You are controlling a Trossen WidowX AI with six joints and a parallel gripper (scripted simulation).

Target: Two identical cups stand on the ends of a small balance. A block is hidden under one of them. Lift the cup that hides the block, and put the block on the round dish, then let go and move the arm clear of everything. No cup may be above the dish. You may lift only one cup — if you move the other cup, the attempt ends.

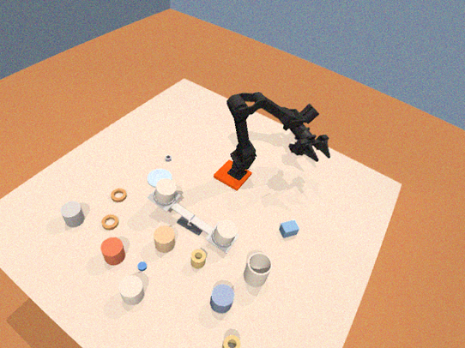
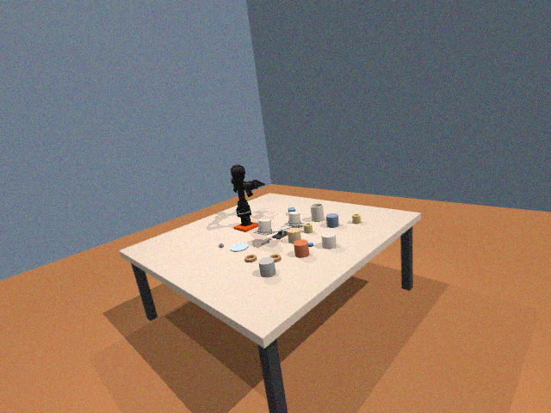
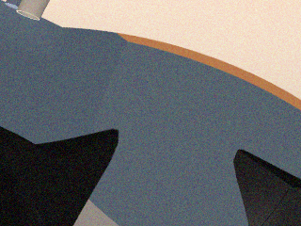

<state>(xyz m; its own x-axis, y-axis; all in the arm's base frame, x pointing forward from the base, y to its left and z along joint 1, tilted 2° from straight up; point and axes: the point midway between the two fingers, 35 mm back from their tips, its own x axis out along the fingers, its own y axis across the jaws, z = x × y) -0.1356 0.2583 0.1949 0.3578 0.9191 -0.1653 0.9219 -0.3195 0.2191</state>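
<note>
Right now the pale grey cup is 430 mm ahead of my gripper tip, 130 mm to the right of it and 130 mm below it. The rest, counted from my gripper tip: balance (440 mm ahead, 280 mm to the right, 150 mm below); blue block (240 mm ahead, 170 mm below, 20 mm to the left); grey block (430 mm ahead, 150 mm to the right, 150 mm below).
</note>
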